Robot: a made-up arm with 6 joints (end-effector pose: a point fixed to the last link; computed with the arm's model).
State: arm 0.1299 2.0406 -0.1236 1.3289 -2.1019 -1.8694
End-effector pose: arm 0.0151 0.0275 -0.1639 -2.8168 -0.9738 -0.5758
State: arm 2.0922 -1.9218 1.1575 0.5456 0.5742 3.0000
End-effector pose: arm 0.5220 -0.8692 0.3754 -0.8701 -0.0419 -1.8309
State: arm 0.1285 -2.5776 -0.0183 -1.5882 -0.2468 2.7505
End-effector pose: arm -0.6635 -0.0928 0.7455 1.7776 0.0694 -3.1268
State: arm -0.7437 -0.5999 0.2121 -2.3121 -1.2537 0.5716
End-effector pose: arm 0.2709 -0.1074 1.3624 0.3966 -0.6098 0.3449
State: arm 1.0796 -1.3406 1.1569 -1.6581 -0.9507 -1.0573
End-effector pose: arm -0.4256 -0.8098 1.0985 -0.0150 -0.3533 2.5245
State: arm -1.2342 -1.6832 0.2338 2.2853 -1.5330 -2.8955
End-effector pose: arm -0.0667 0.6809 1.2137 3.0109 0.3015 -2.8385
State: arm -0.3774 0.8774 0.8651 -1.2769 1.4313 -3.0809
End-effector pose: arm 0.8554 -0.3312 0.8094 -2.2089 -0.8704 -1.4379
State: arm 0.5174 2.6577 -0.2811 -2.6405 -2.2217 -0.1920
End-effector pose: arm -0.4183 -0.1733 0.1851 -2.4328 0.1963 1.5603
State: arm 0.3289 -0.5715 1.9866 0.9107 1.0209 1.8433
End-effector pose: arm -0.7849 -0.2777 1.1760 0.1043 0.2986 2.0711
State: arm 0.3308 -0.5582 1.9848 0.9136 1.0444 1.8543
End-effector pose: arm -0.7770 -0.2764 1.1879 0.0973 0.2997 2.0555
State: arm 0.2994 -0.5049 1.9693 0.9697 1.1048 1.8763
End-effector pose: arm -0.7532 -0.2352 1.2390 0.1115 0.2663 1.9585
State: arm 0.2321 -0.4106 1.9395 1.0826 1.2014 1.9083
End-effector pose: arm -0.7006 -0.1545 1.3257 0.1603 0.2163 1.7687
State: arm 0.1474 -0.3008 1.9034 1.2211 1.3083 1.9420
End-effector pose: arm -0.6176 -0.0635 1.4183 0.2376 0.1923 1.5314
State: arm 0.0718 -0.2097 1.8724 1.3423 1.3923 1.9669
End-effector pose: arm -0.5307 0.0052 1.4865 0.3129 0.2045 1.3243
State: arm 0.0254 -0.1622 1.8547 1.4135 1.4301 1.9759
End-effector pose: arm -0.4782 0.0403 1.5191 0.3609 0.2196 1.2072
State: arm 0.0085 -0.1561 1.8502 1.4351 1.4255 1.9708
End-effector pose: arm -0.4692 0.0514 1.5243 0.3811 0.2145 1.1774
